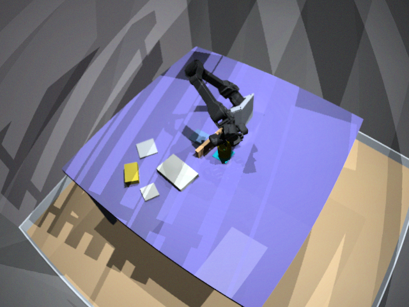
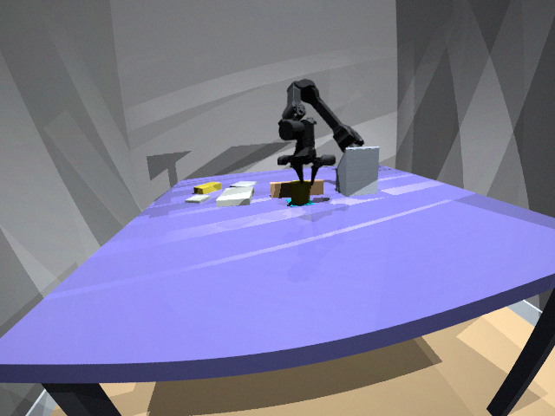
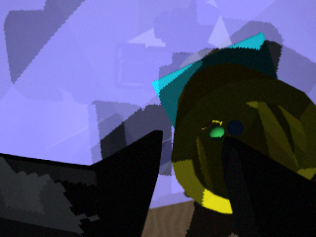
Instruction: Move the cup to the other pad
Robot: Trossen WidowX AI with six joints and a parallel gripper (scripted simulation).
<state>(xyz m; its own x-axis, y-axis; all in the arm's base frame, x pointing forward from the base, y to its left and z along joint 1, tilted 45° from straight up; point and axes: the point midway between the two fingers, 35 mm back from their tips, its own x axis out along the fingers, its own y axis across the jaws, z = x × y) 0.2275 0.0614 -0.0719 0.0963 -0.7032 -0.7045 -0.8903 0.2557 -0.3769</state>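
The yellow cup lies 20 mm ahead of my gripper tip, 10 mm to the right of it and 30 mm below it. Also, from my gripper tip: wooden bar (20 mm ahead, 100 mm to the right, 40 mm below); then cyan pad (30 mm ahead, 20 mm to the right, 70 mm below); then dark blue marble (30 mm ahead, 20 mm to the right, 50 mm below).
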